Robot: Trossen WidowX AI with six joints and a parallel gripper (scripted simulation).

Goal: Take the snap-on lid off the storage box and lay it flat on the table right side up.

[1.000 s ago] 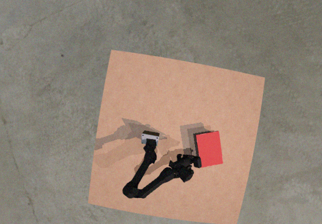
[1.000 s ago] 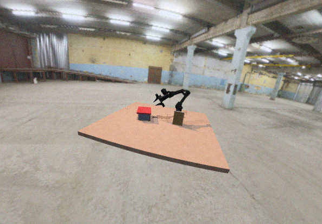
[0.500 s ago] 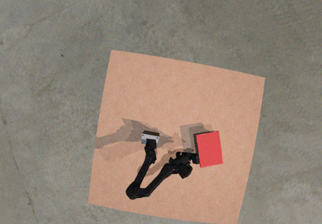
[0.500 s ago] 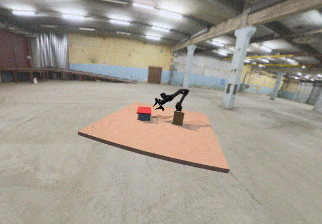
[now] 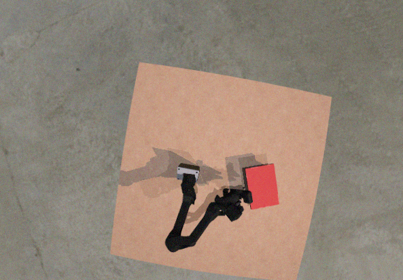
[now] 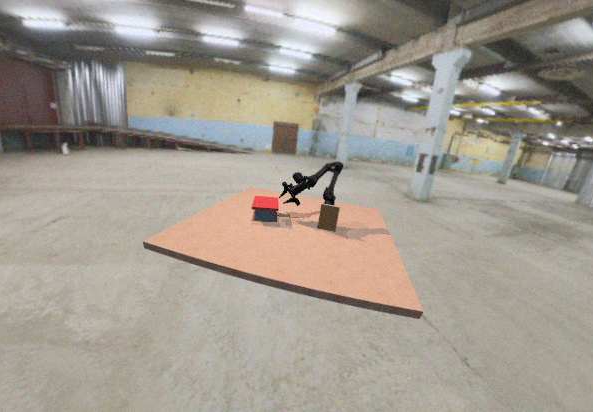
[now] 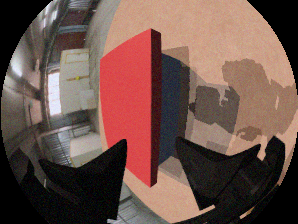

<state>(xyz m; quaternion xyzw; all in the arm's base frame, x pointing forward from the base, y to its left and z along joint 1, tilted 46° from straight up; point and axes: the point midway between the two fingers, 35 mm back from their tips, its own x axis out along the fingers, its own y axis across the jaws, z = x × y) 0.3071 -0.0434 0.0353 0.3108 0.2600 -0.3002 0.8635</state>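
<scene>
My gripper tip is now 10 cm short of the red lid, 3 cm to the right of it and 2 cm above it. Also, from my gripper tip: blue storage box: 10 cm ahead, 7 cm below, 3 cm to the left.
</scene>
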